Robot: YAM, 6 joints.
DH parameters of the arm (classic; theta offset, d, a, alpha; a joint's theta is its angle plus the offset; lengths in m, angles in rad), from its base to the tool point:
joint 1: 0 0.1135 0.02 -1.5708
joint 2: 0 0 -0.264 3.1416
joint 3: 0.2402 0 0.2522 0
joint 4: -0.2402 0 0.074 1.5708
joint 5: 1.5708 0 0 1.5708
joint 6: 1.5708 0.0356 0 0
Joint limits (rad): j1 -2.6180..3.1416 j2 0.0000..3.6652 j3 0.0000..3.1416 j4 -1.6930..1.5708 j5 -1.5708..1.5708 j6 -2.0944..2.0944
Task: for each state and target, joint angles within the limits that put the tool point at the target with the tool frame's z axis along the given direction. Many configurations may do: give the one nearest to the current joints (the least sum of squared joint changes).
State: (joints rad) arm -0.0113 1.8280 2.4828 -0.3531 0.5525 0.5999
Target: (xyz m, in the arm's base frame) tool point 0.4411 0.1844 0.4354 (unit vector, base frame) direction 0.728 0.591 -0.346
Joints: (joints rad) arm 0.3748 2.1740 2.5392 -0.7346 -0.2875 0.5999
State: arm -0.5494 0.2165 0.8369 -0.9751 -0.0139 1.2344
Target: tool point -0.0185 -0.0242 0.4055 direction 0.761 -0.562 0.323
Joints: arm 0.0915 0.1250 0.9194 -0.3655 0.6808 1.2344
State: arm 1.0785 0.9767 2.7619 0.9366 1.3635 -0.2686
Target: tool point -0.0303 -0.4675 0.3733 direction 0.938 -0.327 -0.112
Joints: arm 1.4320 0.7257 3.1059 1.2849 1.3448 -0.2686
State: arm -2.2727 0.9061 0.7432 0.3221 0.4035 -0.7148
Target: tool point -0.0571 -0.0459 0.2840 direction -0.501 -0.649 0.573
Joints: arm -2.6155 0.0106 0.1899 0.4672 -0.3148 -0.7148
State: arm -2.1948 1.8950 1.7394 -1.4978 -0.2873 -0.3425
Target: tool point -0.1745 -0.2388 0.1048 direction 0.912 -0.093 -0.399
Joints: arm -2.2918 2.2156 1.2826 -1.5652 -0.8429 -0.3425
